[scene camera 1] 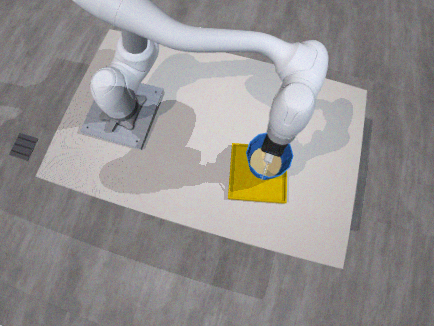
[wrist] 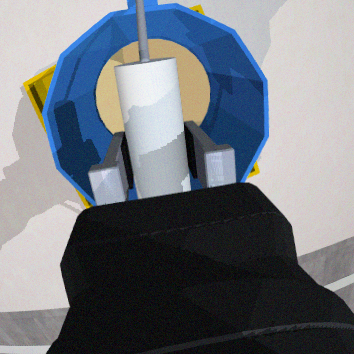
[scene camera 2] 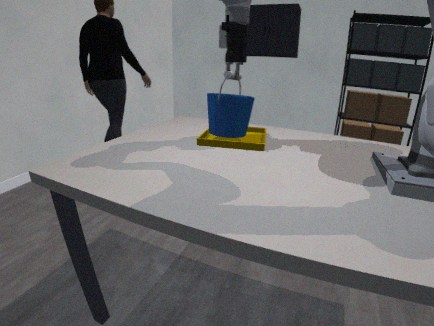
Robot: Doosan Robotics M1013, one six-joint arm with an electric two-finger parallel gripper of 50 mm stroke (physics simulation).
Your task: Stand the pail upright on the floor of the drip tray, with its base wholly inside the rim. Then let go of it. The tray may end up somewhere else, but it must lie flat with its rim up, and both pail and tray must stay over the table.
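Frame: origin at the arm's base, x ahead, y left, z up, level; metres.
Where they show: gripper, fingertip midpoint: (wrist: 155,143) (scene camera 2: 232,79); arm's base, origin of the base link: (scene camera 1: 123,108) (scene camera 2: 432,171).
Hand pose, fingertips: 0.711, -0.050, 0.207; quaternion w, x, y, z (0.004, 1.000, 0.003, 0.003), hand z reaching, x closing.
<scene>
Each offset is from my fingertips to the top centre of the thing, as dx, dy, dz. Level surfaces: height alone.
The blue pail (scene camera 1: 286,162) (scene camera 2: 230,116) (wrist: 241,112) hangs nearly upright, leaning slightly, from its wire bail with a white grip @[+0.000, -0.005, +0.034] (wrist: 152,105). My gripper (scene camera 1: 268,157) (scene camera 2: 233,74) (wrist: 155,143) is shut on that grip, above the pail. The yellow drip tray @[-0.006, -0.033, -0.216] (scene camera 1: 257,193) (scene camera 2: 231,144) (wrist: 42,75) lies flat, rim up, under the pail. In scene camera 1 the pail is over the tray's back right part, its top reaching past the back rim. In scene camera 2 its base shows low behind the front rim; I cannot tell whether it touches the tray floor.
The pale table @[dz -0.243] (scene camera 1: 210,220) (scene camera 2: 280,175) holds the robot's grey base plate (scene camera 1: 150,115) (scene camera 2: 392,182), well apart from the tray. The right table edge is beyond the tray in scene camera 1. A person (scene camera 2: 105,55) and a shelf rack (scene camera 2: 348,55) stand beyond the table.
</scene>
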